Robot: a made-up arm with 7 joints.
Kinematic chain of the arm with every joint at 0, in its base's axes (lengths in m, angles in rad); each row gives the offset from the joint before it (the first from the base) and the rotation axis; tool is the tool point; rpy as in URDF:
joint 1: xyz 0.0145 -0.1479 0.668 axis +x
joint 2: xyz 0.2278 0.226 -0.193 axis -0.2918 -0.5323 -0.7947
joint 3: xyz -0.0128 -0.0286 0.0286 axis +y
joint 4: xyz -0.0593 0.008 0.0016 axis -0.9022 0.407 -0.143
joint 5: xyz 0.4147 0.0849 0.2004 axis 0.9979 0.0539 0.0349
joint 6: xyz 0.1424 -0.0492 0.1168 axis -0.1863 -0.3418 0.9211
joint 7: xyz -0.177 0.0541 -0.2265 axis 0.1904 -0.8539 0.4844
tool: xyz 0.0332 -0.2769 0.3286 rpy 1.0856 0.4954 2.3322
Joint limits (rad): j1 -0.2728..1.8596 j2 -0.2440..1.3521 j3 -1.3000..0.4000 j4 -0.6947..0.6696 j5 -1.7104..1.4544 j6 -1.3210..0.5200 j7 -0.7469..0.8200
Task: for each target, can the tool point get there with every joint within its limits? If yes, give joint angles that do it. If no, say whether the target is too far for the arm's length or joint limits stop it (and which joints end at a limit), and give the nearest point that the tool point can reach.
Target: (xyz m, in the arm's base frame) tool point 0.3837 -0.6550 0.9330
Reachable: yes | joints 1.5476 0.5414 0.0654 -0.1562 -1.1585 0.3380 0.4655
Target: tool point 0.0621 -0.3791 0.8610
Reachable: yes | joints 1.3138 0.4706 -1.1094 0.4799 0.8098 -0.3810 -0.4208
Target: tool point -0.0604 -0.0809 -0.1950
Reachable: no: joint limits stop it (at a limit: joint 1, joint 2, joint 3, joint 4, joint 7) | nearest point -0.1058 0.2675 0.1318 | short by 0.480 m
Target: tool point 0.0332 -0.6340 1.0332
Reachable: yes | joints 1.5309 0.3059 -0.7433 -0.0237 -0.8265 0.3408 -0.0670
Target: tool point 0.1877 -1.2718 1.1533
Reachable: no: joint limits stop it (at a limit: joint 1, joint 6, joint 7) | nearest point 0.1858 -0.8064 1.0648 | short by 0.474 m
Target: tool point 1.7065 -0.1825 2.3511
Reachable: no: too far | nearest point 0.7944 -0.0922 1.4205 | short by 1.306 m
